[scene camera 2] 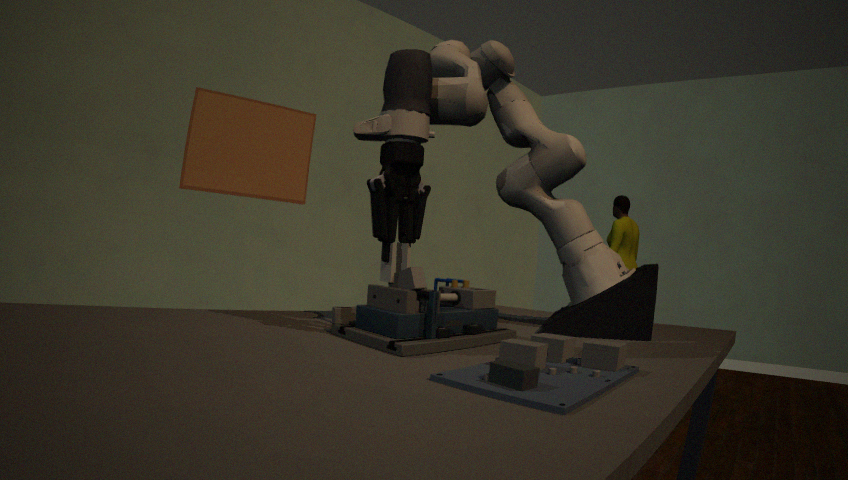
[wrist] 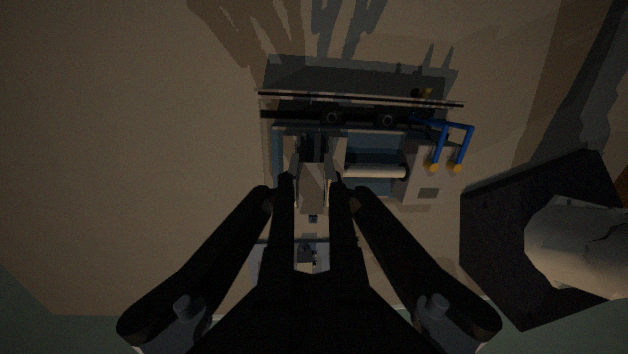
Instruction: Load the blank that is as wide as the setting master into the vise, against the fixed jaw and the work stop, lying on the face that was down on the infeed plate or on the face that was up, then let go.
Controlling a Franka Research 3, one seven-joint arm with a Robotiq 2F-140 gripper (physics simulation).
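My gripper [scene camera 2: 395, 262] [wrist: 311, 164] points down over the vise [scene camera 2: 386, 321] [wrist: 376, 139] and is shut on a grey blank [scene camera 2: 411, 278] [wrist: 311, 189]. The blank looks tilted and shows just above the near jaw [scene camera 2: 391, 299] in the scene view; its lower edge is hidden there, so contact with the vise is unclear. In the wrist view it lies between the pads, over the jaw gap. The right jaw [wrist: 339, 150] meets the light screw [wrist: 376, 171]. I cannot tell the work stop for certain. The blue-grey infeed plate [scene camera 2: 559, 397] stands nearer the scene camera.
A light block [scene camera 2: 522, 353] sits on a dark block [scene camera 2: 512, 375] on the plate, with two more light blocks [scene camera 2: 552, 347] [scene camera 2: 602, 355] and small pegs. A blue handle [scene camera 2: 437, 281] [wrist: 467, 145] rises at the vise's right. The robot's dark base [scene camera 2: 618, 309] [wrist: 492, 240] stands farther right.
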